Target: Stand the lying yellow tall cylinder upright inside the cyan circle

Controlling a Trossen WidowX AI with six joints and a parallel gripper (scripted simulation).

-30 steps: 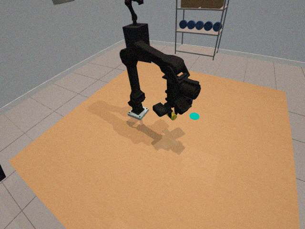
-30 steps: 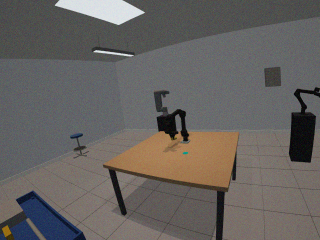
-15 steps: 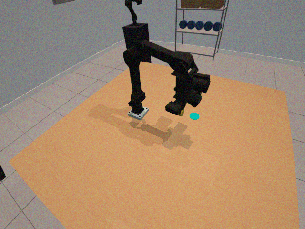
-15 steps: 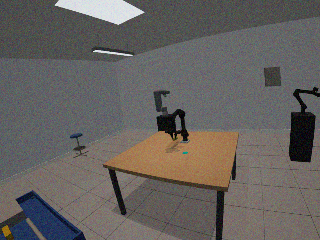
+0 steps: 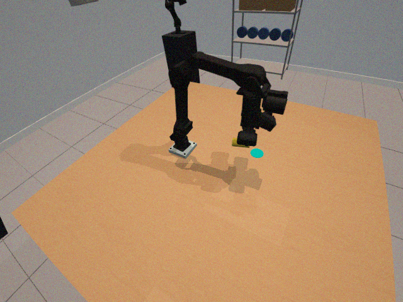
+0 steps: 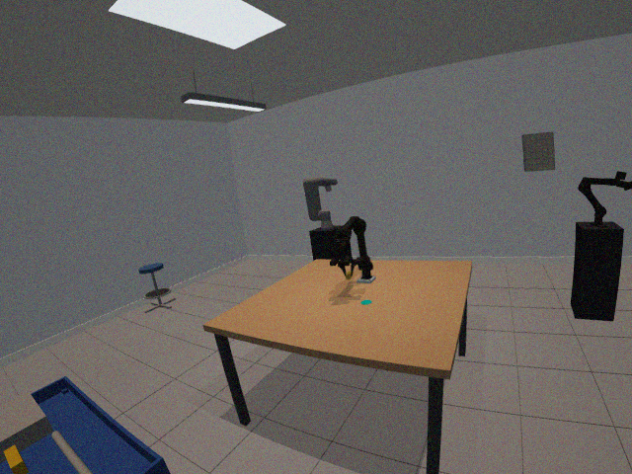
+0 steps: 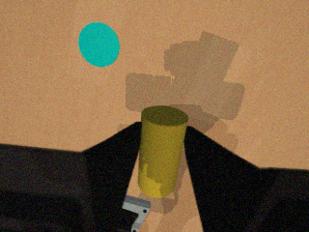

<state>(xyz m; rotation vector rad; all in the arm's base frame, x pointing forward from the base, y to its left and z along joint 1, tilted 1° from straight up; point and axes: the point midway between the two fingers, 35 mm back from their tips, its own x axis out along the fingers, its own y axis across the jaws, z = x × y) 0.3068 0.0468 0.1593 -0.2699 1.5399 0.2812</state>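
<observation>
Now: the yellow tall cylinder 20 mm behind my gripper tip and 10 mm to the right of it. Also, from my gripper tip: cyan circle (20 mm ahead, 110 mm to the left, 140 mm below).
</observation>
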